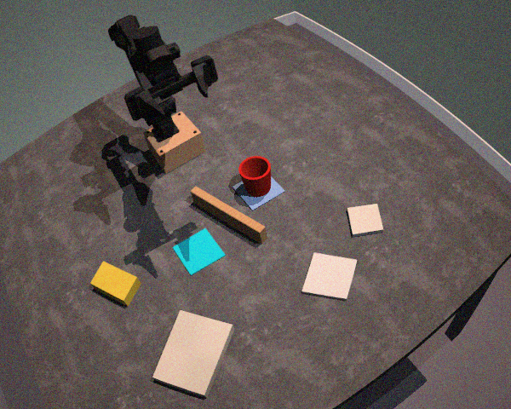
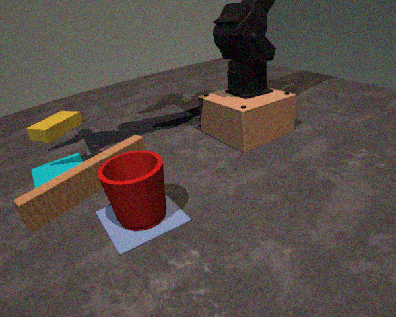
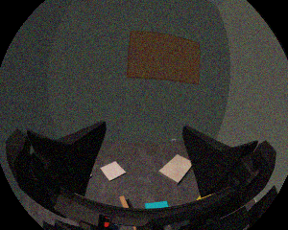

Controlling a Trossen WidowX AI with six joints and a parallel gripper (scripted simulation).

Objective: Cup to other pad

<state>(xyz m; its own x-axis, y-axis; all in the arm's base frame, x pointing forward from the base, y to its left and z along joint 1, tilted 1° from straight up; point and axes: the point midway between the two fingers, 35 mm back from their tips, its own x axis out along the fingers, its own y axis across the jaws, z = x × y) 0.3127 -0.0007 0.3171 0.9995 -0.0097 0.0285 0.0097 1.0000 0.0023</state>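
Now: the red cup 7 cm behind my gripper tip, 13 cm to the left of it and 35 cm below it. Round my gripper tip: yellow block: 1 cm behind, 29 cm to the right, 38 cm below; cyan pad: 1 cm ahead, 7 cm to the right, 40 cm below; wooden bar: 3 cm behind, 3 cm to the left, 38 cm below.
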